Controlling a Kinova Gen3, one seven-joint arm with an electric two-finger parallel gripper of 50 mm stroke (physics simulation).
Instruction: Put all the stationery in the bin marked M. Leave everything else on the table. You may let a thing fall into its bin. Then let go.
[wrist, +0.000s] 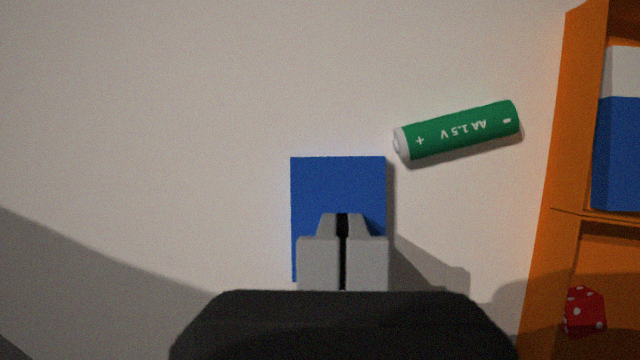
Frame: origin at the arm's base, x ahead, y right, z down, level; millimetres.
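Where they show: gripper, fingertip midpoint: (342, 239).
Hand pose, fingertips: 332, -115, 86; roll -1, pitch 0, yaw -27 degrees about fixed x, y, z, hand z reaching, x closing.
Things, the pixels of their top centre, and the offset from my fingertips, as dx, dy, dz. "spot": a spot on its surface instead.
- flat blue rectangular block at its top centre: (338, 220) -5, -6, +0
- white end at a spot on its surface: (622, 150) spot: +82, -82, -10
- orange bin unit at a spot on its surface: (575, 100) spot: +57, -91, -7
- green AA battery at its top centre: (458, 130) +21, -59, -4
- red die at its top centre: (588, 318) +100, -18, -13
A flat blue rectangular block (337, 185) lies on the table near the middle of the wrist view; its lower part is hidden behind the fingers. My gripper (342, 239) is shut with nothing between its fingertips, and it shows over the lower part of the blue block. A block with a blue body and a white end (622, 150) lies in the upper compartment of the orange bin unit (575, 100) at the right. No letter M shows in the wrist view.
A green AA battery (460, 130) lies on the table between the blue block and the orange bin unit. A red die (585, 310) with white dots is in the lower compartment at the right. Shadows fall across the lower left.
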